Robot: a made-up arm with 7 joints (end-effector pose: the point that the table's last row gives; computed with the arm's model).
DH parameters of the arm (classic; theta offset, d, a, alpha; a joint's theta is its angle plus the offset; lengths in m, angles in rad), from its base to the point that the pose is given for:
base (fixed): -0.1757 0 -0.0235 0
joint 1: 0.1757 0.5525 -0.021 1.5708
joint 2: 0 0.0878 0.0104 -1.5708
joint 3: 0 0.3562 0.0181 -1.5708
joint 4: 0 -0.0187 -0.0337 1.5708
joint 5: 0 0.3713 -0.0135 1.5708
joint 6: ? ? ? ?
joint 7: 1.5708 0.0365 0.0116 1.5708
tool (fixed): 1.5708 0.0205 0 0
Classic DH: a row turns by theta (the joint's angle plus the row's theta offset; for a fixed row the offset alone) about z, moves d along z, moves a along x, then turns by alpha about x.
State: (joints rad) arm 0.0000 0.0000 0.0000 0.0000 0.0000 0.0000 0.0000
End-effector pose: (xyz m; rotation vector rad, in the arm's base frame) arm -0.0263 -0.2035 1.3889 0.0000 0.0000 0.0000
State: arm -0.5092 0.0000 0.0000 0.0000 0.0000 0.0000 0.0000
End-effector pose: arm -0.1271 -0.1756 1.3889 0.0000 0.0000 -0.5092
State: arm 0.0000 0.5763 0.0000 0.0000 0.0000 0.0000 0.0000
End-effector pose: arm -0.4850 -0.2035 1.2635 0.0000 -0.5763 0.0000
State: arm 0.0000 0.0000 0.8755 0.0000 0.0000 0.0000 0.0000
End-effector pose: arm 0.0630 -0.1548 1.3889 0.0000 0.0000 0.8755
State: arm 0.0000 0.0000 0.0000 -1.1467 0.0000 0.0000 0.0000
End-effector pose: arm -0.4577 -0.2035 1.0965 0.0000 -1.1467 0.0000
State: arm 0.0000 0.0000 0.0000 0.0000 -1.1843 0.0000 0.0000
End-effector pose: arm -0.1343 -0.1618 1.3889 0.0000 0.0000 -1.1843
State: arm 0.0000 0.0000 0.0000 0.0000 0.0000 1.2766 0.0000
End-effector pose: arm -0.1565 -0.2035 1.3465 0.0000 -1.2766 0.0000
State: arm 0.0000 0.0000 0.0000 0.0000 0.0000 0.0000 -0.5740
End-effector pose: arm -0.0263 -0.1905 1.3919 -0.5740 0.0000 0.0000
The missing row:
joint 6: 1.5708 0.0895 0.0884 1.5708
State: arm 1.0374 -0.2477 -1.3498 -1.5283 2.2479 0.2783 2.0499
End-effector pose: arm -0.2917 0.2163 0.9682 -0.0281 1.2483 1.1694
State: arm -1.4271 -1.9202 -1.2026 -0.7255 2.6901 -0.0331 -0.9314
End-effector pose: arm 0.2995 -0.6077 0.3535 0.6500 0.2365 0.8274
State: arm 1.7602 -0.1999 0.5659 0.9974 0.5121 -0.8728 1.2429
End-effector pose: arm -0.1668 0.4454 0.9644 -1.6010 1.6710 0.6388
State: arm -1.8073 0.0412 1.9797 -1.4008 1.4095 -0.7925 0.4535
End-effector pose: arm -0.4814 0.0374 1.0697 -0.8529 -0.3806 0.8927
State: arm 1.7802 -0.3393 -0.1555 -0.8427 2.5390 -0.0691 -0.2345
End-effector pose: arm -0.0444 -0.0981 1.2914 0.2535 0.7943 -1.9451
